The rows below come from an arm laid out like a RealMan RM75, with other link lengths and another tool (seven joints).
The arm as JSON. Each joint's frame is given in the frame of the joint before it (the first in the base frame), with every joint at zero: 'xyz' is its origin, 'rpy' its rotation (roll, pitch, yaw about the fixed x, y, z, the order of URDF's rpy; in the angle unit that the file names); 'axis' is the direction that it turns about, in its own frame. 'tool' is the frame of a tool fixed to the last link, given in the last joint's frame.
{
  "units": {
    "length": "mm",
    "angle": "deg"
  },
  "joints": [
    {
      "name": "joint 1",
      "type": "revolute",
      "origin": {
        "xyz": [
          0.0,
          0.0,
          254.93
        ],
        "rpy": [
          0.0,
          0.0,
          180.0
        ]
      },
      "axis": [
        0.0,
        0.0,
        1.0
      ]
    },
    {
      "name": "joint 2",
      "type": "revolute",
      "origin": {
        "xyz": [
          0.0,
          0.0,
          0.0
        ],
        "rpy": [
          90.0,
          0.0,
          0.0
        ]
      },
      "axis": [
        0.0,
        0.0,
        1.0
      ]
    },
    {
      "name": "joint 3",
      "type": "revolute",
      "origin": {
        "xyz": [
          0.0,
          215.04,
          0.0
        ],
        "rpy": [
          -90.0,
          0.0,
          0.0
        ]
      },
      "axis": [
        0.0,
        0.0,
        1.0
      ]
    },
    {
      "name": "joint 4",
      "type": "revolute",
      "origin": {
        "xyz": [
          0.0,
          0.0,
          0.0
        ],
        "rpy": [
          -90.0,
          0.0,
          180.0
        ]
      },
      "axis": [
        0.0,
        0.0,
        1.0
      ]
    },
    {
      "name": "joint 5",
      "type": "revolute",
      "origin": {
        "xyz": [
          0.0,
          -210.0,
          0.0
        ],
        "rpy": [
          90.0,
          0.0,
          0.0
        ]
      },
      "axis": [
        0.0,
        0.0,
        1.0
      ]
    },
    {
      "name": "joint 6",
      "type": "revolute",
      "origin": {
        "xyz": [
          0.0,
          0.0,
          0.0
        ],
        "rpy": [
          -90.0,
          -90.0,
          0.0
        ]
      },
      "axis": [
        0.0,
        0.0,
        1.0
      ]
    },
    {
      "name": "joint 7",
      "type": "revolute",
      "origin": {
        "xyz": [
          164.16,
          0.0,
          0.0
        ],
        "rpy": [
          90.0,
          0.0,
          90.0
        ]
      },
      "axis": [
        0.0,
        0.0,
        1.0
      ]
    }
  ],
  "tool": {
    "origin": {
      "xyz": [
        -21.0,
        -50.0,
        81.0
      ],
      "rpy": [
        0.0,
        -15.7,
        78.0
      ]
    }
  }
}
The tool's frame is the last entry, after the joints.
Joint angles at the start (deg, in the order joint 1, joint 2, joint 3, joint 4, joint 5, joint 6, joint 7):
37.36, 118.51, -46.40, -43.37, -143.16, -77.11, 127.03
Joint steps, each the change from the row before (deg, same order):
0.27, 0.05, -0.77, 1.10, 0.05, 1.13, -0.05
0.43, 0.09, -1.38, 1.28, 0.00, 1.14, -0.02
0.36, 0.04, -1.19, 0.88, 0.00, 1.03, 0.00
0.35, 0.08, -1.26, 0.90, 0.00, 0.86, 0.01
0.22, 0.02, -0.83, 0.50, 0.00, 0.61, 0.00
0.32, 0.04, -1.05, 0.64, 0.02, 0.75, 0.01
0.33, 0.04, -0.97, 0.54, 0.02, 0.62, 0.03
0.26, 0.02, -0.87, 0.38, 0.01, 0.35, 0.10
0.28, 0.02, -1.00, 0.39, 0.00, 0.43, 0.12
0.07, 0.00, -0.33, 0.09, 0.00, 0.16, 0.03
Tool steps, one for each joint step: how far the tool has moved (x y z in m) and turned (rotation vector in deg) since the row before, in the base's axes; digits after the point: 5 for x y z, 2 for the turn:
0.00111, -0.00017, -0.00463, -0.28, -0.41, 0.04
0.00023, -0.00120, -0.00691, -0.85, -0.72, 0.35
0.00015, 0.00005, -0.00444, -0.50, -0.75, 0.43
-0.00002, -0.00104, -0.00524, -0.74, -0.70, 0.42
0.00010, -0.00008, -0.00263, -0.36, -0.54, 0.34
-0.00024, -0.00007, -0.00347, -0.47, -0.65, 0.46
-0.00062, 0.00002, -0.00311, -0.46, -0.58, 0.47
-0.00059, -0.00047, -0.00258, -0.50, -0.49, 0.37
-0.00053, -0.00034, -0.00264, -0.52, -0.60, 0.44
-0.00008, 0.00005, -0.00062, -0.12, -0.22, 0.16

